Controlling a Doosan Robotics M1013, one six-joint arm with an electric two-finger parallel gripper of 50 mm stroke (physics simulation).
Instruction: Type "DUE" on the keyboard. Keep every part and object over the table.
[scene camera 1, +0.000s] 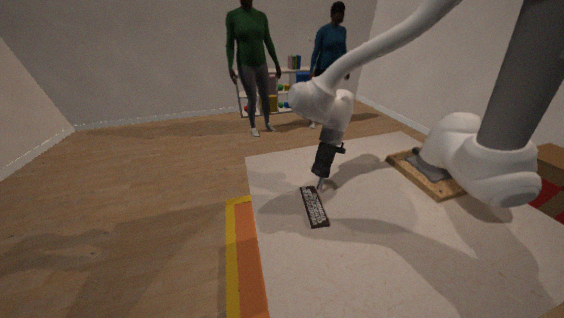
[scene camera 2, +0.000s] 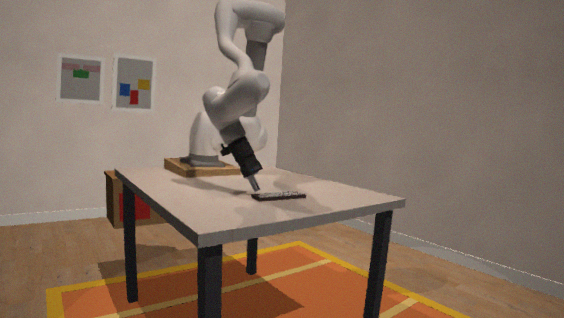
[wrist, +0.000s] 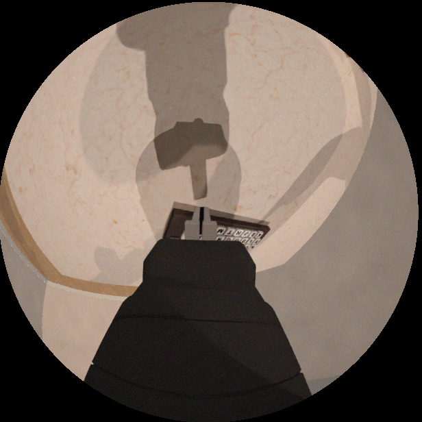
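Where they show: gripper, fingertip midpoint: (scene camera 1: 318, 189) (scene camera 2: 257, 190); arm's base at its link origin: (scene camera 1: 432, 166) (scene camera 2: 203, 163).
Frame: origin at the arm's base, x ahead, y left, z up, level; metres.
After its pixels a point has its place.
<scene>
A dark keyboard (scene camera 1: 315, 207) {x 0.631, y 0.096, z -0.026 m} (scene camera 2: 280, 196) {x 0.663, y 0.060, z -0.031 m} (wrist: 245, 233) with rows of pale lettered keys lies flat on the pale table (scene camera 1: 350, 270) {x 0.598, y 0.325, z -0.044 m} (scene camera 2: 210, 210) {x 0.714, y -0.229, z -0.044 m} (wrist: 280, 100). My gripper (scene camera 1: 320, 187) {x 0.585, y 0.007, z -0.022 m} (scene camera 2: 257, 190) {x 0.585, y 0.007, z -0.022 m} (wrist: 201, 215) is shut and holds nothing. Its tips are tilted and stand a little above one end of the keyboard, near its long edge. In the wrist view the fingers and the black gripper body hide much of the keyboard and many keys. Most letters are too small or covered to read, and contact with a key cannot be told.
The arm's wooden base board (scene camera 1: 440, 195) {x 0.111, y 0.152, z -0.011 m} (scene camera 2: 187, 171) {x 0.142, y -0.128, z -0.014 m} is at one end of the table. A brown box with a red panel (scene camera 2: 135, 206) stands behind the table. Two people, in a green top (scene camera 1: 248, 37) and a blue top (scene camera 1: 329, 47), stand beyond the table by a shelf.
</scene>
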